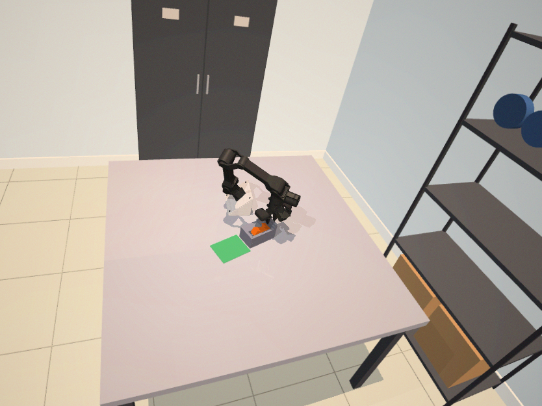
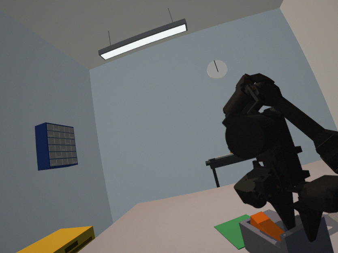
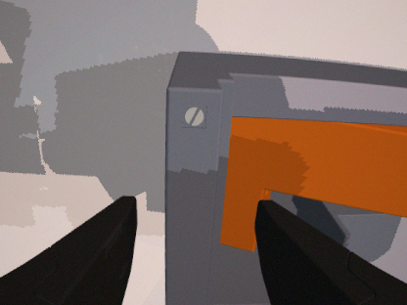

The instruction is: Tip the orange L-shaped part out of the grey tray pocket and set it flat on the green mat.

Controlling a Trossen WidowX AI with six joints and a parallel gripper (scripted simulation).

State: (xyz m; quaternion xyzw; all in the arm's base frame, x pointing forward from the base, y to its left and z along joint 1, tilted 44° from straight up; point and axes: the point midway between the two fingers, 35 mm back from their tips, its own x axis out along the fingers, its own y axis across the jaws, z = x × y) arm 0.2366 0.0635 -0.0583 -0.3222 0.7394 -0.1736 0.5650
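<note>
Right now the orange L-shaped part is 40 mm to the right of my gripper tip, 30 mm below it and 10 mm ahead of it. The rest, counted from my gripper tip: green mat: 210 mm to the right, 90 mm below, 60 mm ahead.
</note>
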